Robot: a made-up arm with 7 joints.
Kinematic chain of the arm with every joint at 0, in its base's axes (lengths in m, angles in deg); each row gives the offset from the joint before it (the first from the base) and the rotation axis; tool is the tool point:
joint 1: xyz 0 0 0.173 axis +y
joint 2: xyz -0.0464 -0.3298 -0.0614 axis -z
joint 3: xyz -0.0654 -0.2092 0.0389 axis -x
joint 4: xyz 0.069 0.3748 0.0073 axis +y
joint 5: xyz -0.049 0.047 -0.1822 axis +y
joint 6: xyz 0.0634 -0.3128 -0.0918 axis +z
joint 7: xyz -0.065 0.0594 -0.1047 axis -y
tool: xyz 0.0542 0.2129 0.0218
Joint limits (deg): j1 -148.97..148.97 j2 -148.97..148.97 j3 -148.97..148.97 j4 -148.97..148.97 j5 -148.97..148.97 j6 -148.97..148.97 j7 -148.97..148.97
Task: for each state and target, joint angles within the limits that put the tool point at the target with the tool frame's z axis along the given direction. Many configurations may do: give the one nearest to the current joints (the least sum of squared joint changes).
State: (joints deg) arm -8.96 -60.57 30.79 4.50 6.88 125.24 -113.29
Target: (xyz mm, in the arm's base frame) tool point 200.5 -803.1 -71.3 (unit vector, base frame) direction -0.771 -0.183 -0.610
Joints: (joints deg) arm -10.74 -64.66 21.71 10.47 20.63 114.54 -114.58
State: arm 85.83 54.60 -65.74 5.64 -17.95 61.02 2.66
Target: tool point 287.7 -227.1 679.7 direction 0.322 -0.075 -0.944
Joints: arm 89.24 42.10 -70.46 71.44 16.20 45.70 -42.72
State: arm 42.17 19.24 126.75 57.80 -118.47 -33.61 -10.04
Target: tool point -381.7 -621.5 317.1 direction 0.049 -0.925 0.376
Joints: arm 80.60 3.15 127.08 17.71 -147.52 -48.25 40.19
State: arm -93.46 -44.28 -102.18 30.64 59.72 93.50 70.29
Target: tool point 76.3 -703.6 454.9 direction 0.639 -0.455 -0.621
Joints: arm -71.70 -86.59 -134.11 38.75 37.70 64.07 113.20
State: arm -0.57 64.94 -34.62 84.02 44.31 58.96 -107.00
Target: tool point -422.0 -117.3 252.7 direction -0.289 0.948 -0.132
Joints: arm -30.24 47.44 -17.99 64.77 45.35 44.57 -145.44
